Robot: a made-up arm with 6 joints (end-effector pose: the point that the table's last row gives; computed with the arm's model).
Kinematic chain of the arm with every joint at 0, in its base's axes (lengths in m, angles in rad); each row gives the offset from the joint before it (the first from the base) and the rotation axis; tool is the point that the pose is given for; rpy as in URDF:
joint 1: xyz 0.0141 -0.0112 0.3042 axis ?
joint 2: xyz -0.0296 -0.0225 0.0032 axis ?
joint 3: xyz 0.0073 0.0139 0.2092 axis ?
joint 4: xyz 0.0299 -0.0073 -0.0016 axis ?
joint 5: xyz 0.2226 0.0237 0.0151 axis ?
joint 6: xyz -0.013 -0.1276 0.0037 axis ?
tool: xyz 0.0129 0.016 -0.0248 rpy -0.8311 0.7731 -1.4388
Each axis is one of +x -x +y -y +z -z.
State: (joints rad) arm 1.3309 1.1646 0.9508 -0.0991 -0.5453 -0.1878
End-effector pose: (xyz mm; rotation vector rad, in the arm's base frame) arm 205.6 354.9 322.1 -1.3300 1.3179 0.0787
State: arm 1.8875 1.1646 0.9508 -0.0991 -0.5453 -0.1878
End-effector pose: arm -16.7 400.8 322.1 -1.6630 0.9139 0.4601
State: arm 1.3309 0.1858 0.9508 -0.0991 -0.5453 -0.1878
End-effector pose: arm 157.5 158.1 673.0 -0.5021 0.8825 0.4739
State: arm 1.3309 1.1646 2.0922 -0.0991 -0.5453 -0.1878
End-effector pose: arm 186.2 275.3 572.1 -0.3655 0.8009 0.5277
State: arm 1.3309 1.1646 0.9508 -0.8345 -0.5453 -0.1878
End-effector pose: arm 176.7 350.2 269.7 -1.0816 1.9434 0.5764
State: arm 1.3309 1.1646 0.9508 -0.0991 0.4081 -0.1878
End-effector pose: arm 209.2 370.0 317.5 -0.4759 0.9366 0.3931
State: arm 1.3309 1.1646 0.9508 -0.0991 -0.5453 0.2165
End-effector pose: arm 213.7 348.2 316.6 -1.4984 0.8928 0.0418
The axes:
joint 1: +z
joint 2: +y
joint 3: -y
joint 4: -x
joint 5: -y
joint 6: -x

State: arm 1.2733 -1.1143 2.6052 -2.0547 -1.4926 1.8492
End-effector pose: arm -160.6 -470.3 376.0 1.4801 -2.5317 -0.7318
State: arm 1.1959 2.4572 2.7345 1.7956 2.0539 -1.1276
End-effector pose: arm 118.2 286.0 274.0 -1.0865 -0.8877 1.5371
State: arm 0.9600 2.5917 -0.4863 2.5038 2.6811 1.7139
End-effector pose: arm -172.5 -98.7 51.1 -0.1459 1.1356 0.7183
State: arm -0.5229 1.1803 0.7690 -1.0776 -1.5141 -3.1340
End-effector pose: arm 303.7 -279.0 177.1 -1.4545 -0.1489 -0.2906
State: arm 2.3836 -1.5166 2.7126 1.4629 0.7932 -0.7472
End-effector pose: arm 233.0 -202.5 65.5 2.8290 0.3767 -1.1034
